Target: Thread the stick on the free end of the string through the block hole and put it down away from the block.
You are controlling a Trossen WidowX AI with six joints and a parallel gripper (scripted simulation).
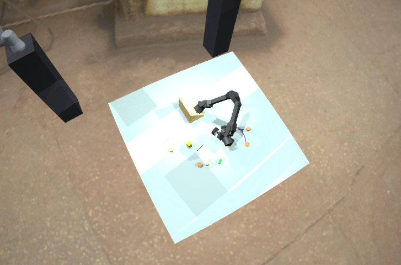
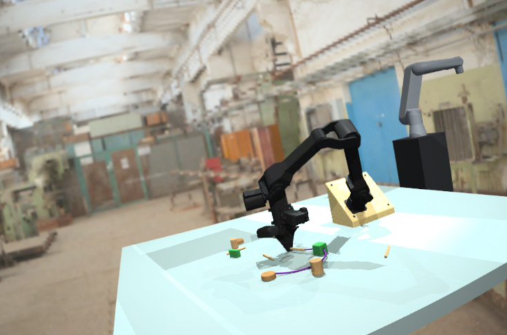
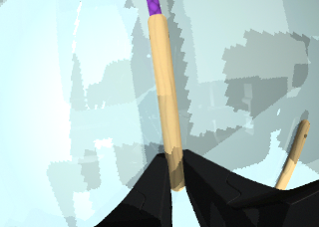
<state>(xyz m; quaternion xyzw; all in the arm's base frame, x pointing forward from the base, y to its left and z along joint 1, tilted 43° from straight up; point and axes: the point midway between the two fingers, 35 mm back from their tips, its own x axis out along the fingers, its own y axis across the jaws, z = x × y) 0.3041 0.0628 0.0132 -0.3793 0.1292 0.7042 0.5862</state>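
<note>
My gripper tip is now 40 mm to the right of the thin wooden stick, 20 mm past it and 10 mm below it. Round my gripper tip: green cube (110 mm to the left, 50 mm behind, 20 mm above); then round wooden button (160 mm to the left, 140 mm ahead, 10 mm above); then yellow cube (250 mm to the right, 90 mm behind, 20 mm above).
</note>
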